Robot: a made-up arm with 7 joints.
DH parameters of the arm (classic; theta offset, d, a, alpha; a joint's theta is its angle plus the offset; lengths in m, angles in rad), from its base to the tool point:
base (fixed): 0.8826 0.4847 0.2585 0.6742
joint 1: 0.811 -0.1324 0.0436 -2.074
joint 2: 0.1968 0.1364 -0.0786 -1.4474
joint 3: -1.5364 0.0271 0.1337 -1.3
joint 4: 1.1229 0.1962 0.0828 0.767
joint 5: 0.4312 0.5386 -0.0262 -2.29
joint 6: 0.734 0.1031 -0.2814 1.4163
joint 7: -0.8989 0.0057 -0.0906 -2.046
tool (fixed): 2.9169 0.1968 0 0
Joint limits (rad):
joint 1: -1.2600..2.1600
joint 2: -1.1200..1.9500
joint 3: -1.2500..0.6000
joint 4: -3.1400..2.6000
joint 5: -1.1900..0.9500
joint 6: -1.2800..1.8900
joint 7: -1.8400..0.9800
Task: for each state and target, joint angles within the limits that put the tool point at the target. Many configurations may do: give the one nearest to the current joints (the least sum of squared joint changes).
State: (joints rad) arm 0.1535 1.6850 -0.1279 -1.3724 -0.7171 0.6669 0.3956
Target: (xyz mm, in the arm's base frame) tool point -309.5 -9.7 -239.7
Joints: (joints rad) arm -0.0430 1.8774 -0.2273 -1.3620 -0.6435 0.5401 0.2001
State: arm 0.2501 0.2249 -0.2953 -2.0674 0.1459 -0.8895 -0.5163
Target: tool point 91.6 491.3 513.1
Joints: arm 0.3110 -0.2127 0.1556 -2.4948 0.4362 -0.8241 0.0836
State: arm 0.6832 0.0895 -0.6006 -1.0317 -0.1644 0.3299 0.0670
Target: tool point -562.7 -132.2 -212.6
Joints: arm 0.9313 0.3060 -1.2500 -0.8915 -0.7901 0.5958 0.1051
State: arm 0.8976 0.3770 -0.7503 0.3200 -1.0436 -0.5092 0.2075
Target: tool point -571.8 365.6 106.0
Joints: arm 0.7657 0.3175 -0.5743 0.3089 -1.0931 -0.4860 0.2417
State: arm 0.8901 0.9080 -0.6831 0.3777 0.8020 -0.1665 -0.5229
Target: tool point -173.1 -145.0 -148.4
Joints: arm 1.0283 0.9186 -0.6126 0.1321 0.7045 -0.3957 -0.3829
